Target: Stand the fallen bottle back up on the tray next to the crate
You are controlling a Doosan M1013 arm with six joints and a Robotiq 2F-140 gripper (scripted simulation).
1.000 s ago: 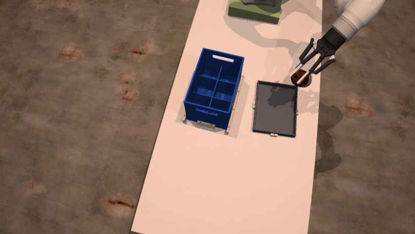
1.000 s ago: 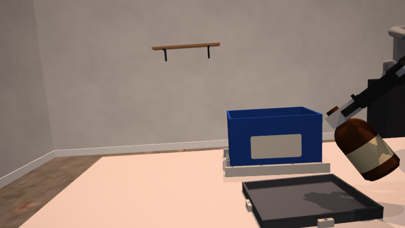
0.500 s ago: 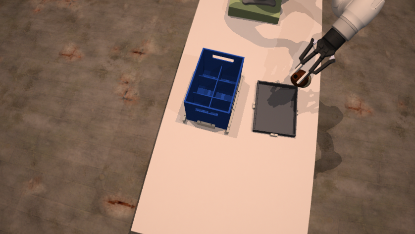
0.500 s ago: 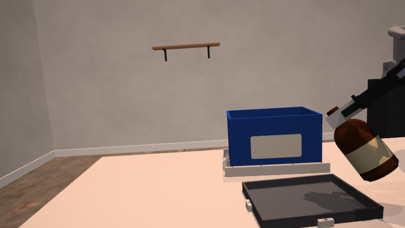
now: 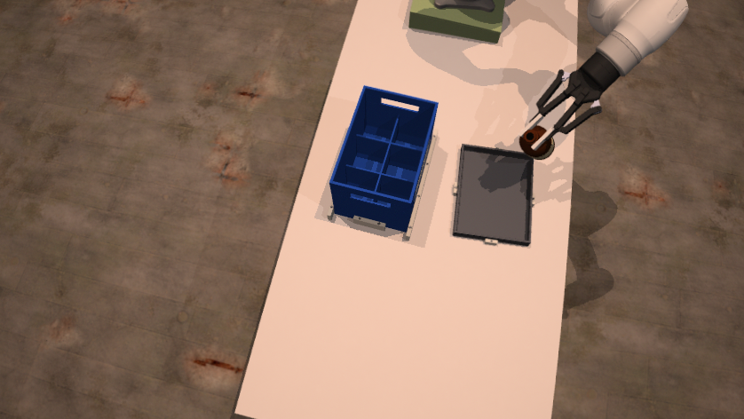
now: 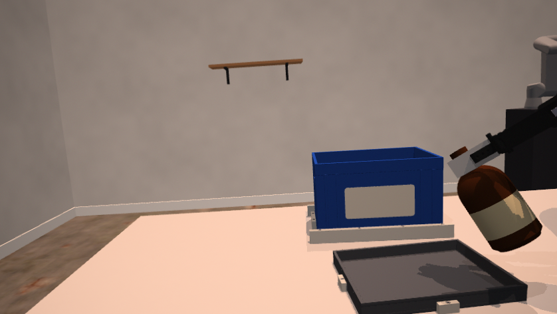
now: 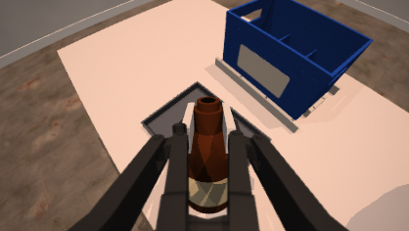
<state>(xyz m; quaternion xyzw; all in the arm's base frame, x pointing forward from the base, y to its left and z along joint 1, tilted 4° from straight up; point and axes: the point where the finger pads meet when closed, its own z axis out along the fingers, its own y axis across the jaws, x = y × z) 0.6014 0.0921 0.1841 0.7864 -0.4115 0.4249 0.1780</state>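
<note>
Now: hand 5 cm above the brown bottle, 1 cm to the right of it and 1 cm past it. The rest, counted from my hand: blue crate: 34 cm to the right, 13 cm below, 1 cm ahead; dark grey tray: 20 cm below, 6 cm to the right, 6 cm ahead.
</note>
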